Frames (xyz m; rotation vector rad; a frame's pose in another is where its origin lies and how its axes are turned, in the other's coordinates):
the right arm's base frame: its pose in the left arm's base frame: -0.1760 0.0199 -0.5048 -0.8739 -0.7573 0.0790
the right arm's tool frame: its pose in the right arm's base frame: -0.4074 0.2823 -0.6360 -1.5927 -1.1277 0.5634
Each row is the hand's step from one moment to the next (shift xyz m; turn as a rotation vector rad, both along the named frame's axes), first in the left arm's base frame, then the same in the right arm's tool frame.
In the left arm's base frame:
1: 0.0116 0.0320 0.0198 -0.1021 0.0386 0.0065
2: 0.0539 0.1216 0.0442 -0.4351 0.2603 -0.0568
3: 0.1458 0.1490 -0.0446 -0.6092 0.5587 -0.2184
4: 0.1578 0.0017 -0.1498 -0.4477 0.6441 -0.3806
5: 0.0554 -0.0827 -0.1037 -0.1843 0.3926 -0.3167
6: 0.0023 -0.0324 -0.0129 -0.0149 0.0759 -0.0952
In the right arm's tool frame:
1: 0.0262 -0.0084 -0.0281 -0.0116 -0.1077 0.0149
2: 0.1132 -0.0185 -0.0805 0.0583 -0.4915 0.1239
3: 0.2021 0.0619 -0.0282 0.2901 -0.7591 0.2658
4: 0.1129 0.1592 0.0963 0.4800 -0.6347 0.3562
5: -0.0162 0.1037 0.0982 0.3553 -0.2970 0.2719
6: -0.0229 0.0195 0.0179 0.0877 -0.0342 0.0787

